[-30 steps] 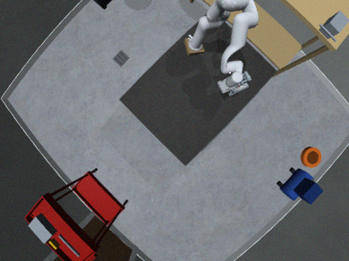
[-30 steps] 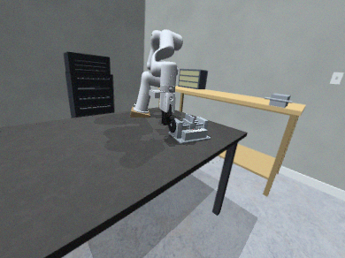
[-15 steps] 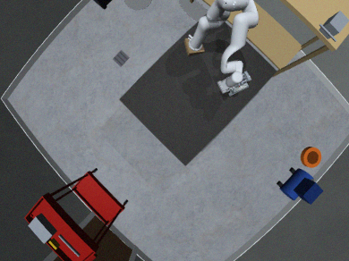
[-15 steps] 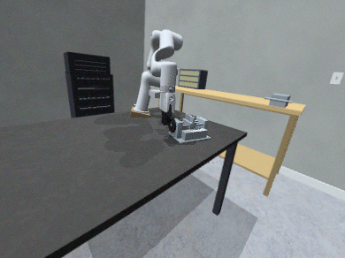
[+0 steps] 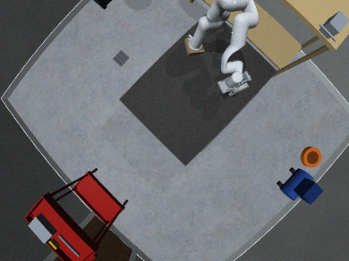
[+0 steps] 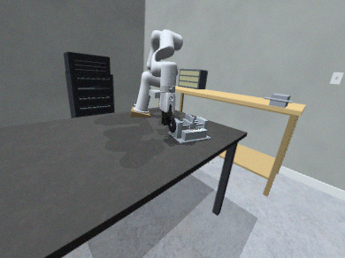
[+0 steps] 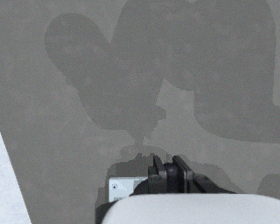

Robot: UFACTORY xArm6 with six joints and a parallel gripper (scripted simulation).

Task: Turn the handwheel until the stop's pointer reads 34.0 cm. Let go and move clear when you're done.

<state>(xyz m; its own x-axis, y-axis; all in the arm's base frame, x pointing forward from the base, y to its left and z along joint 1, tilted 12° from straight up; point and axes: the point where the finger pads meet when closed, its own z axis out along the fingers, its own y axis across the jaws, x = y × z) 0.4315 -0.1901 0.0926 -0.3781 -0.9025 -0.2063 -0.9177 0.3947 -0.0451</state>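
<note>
Right now the upright knob is 1 cm to the left of my hand. The rest, counted from my hand: handwheel (1 cm ahead, 2 cm to the left, 1 cm below); then sliding stop (7 cm ahead, 14 cm to the left, 1 cm below).
</note>
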